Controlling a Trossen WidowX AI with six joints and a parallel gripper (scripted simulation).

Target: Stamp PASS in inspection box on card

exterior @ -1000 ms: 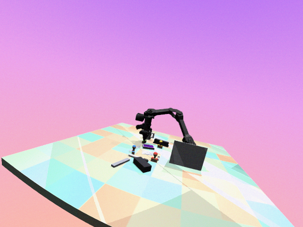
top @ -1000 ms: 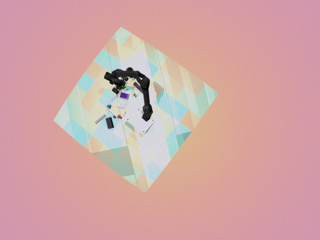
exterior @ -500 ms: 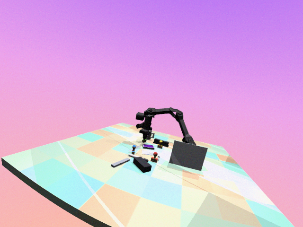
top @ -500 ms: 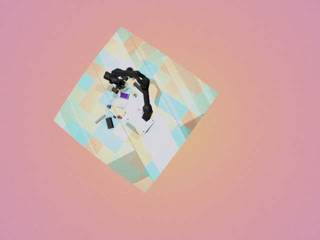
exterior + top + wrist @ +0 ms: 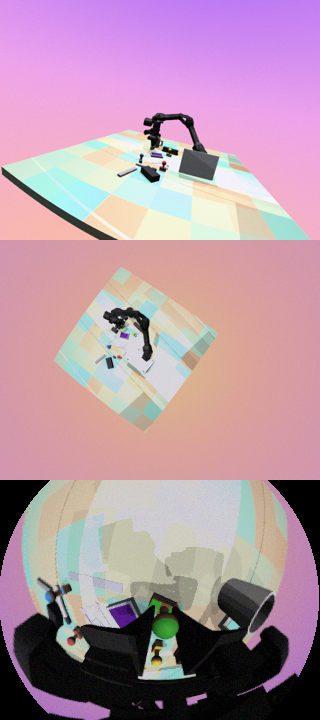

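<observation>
My gripper tip is now 6 cm to the right of the purple ink pad, 6 cm past it and 4 cm above it. From my gripper tip the other things lie so: green-knobbed stamp right at my gripper tip; then yellow-knobbed stamp 14 cm behind, 2 cm below, 1 cm to the right; then white card 15 cm to the left, 10 cm behind, 5 cm below.
</observation>
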